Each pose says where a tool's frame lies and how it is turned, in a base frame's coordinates. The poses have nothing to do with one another.
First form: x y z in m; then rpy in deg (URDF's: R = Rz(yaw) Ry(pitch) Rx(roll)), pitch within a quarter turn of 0, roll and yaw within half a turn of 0.
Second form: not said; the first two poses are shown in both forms.
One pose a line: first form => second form
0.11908 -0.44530 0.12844 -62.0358 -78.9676 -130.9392 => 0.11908 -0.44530 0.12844 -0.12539 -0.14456 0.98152 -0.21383 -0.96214 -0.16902
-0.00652 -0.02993 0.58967 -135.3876 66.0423 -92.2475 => -0.00652 -0.02993 0.58967 -0.01592 -0.40575 -0.91385 -0.68616 0.66922 -0.28518
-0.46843 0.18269 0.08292 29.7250 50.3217 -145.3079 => -0.46843 0.18269 0.08292 -0.52497 -0.36340 -0.76964 0.18050 -0.93123 0.31658
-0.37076 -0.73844 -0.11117 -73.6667 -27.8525 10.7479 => -0.37076 -0.73844 -0.11117 0.86864 0.16488 0.46720 0.38803 0.35990 -0.84847
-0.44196 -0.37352 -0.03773 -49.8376 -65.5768 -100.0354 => -0.44196 -0.37352 -0.03773 -0.07205 -0.40715 0.91052 0.51383 -0.79758 -0.31598
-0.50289 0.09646 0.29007 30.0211 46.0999 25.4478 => -0.50289 0.09646 0.29007 0.62613 0.29795 -0.72055 -0.04651 0.93674 0.34692
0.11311 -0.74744 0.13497 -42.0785 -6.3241 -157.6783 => 0.11311 -0.74744 0.13497 -0.91944 -0.37750 0.11015 0.21362 -0.71465 -0.66607
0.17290 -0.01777 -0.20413 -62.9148 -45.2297 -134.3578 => 0.17290 -0.01777 -0.20413 -0.49238 -0.50354 0.70994 -0.11636 -0.77026 -0.62703
